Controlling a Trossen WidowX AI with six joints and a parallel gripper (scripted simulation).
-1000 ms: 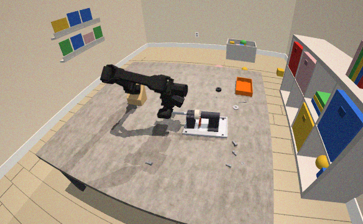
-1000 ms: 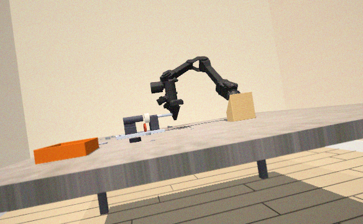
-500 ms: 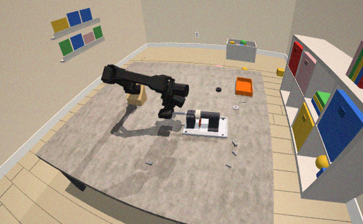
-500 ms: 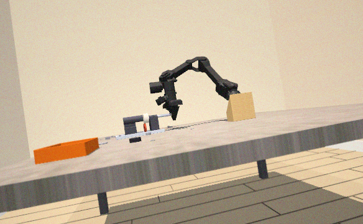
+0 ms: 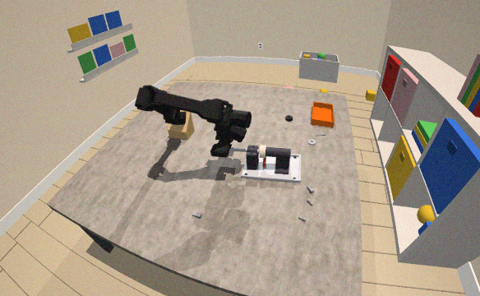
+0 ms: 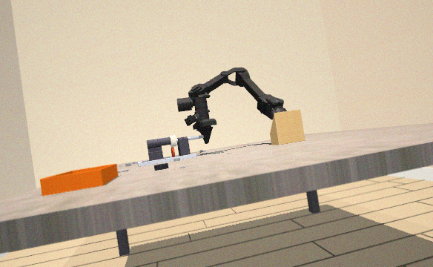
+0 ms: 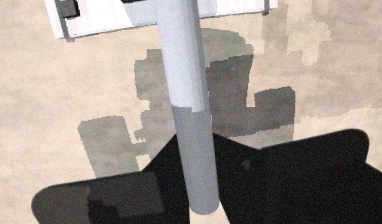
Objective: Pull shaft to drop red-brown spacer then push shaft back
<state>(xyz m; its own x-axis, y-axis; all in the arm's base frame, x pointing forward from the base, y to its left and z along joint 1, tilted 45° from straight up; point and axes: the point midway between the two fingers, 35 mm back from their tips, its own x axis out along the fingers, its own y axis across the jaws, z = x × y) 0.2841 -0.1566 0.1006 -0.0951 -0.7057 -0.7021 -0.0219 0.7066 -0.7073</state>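
Right now the shaft is 70 mm ahead of my gripper tip and 30 mm above it. From my gripper tip the other things lie so: black disc 380 mm to the left, 240 mm ahead, 40 mm below; red-brown spacer 150 mm ahead, 20 mm below; orange tray 440 mm to the left, 430 mm ahead, 40 mm below.
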